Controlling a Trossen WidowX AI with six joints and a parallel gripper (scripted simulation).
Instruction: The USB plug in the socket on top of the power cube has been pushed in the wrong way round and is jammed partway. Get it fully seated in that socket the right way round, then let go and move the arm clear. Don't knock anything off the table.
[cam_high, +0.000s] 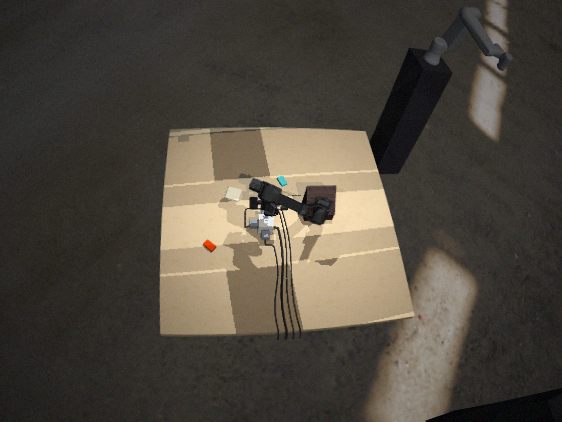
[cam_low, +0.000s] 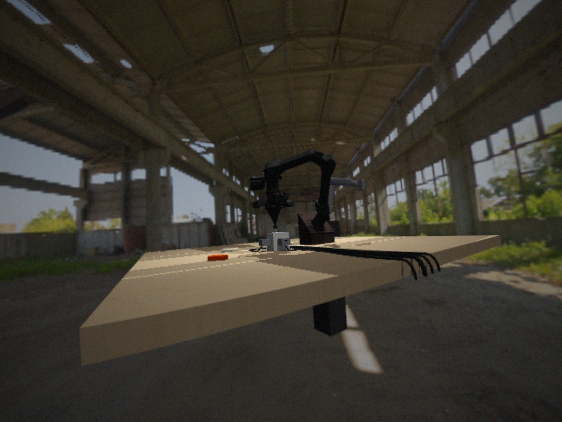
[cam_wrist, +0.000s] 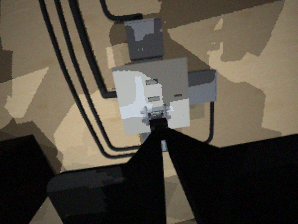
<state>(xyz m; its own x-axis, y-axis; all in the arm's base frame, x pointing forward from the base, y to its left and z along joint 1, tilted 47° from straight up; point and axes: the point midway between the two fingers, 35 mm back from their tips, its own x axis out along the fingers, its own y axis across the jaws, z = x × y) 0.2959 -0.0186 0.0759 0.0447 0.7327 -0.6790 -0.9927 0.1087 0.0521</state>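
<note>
Right now my gripper tip is 2 cm above the black USB plug. From my gripper tip the other things lie so: cyan block: 14 cm behind, 27 cm to the right, 12 cm below; then orange block: 30 cm ahead, 10 cm to the left, 12 cm below; then cream block: 14 cm ahead, 21 cm to the right, 12 cm below.
</note>
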